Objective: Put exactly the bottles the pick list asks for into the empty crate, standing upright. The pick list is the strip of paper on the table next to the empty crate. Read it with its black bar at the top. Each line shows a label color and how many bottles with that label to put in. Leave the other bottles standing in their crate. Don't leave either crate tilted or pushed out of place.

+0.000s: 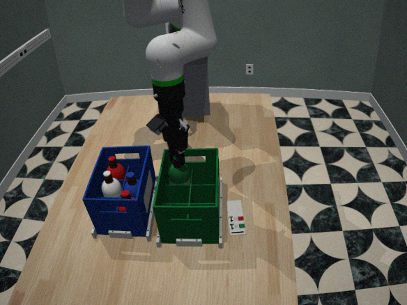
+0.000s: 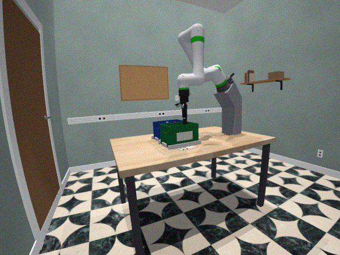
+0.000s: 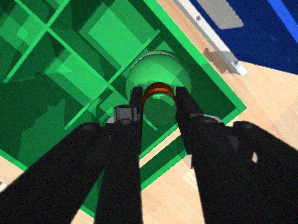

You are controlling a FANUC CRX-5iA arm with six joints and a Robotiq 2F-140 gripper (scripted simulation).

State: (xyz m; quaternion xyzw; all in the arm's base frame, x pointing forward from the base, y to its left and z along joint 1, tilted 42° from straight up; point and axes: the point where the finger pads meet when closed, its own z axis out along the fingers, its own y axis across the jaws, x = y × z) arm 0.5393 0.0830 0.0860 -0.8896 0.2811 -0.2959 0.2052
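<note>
Now: hand 40 mm short of the red-label bottle, 240 mm to the left of it and 100 mm above it. The rest, counted from my hand: blue bottle (100 mm ahead, 130 mm to the right, 100 mm below); green bottle (80 mm below); green crate (70 mm ahead, 60 mm to the left, 110 mm below).
</note>
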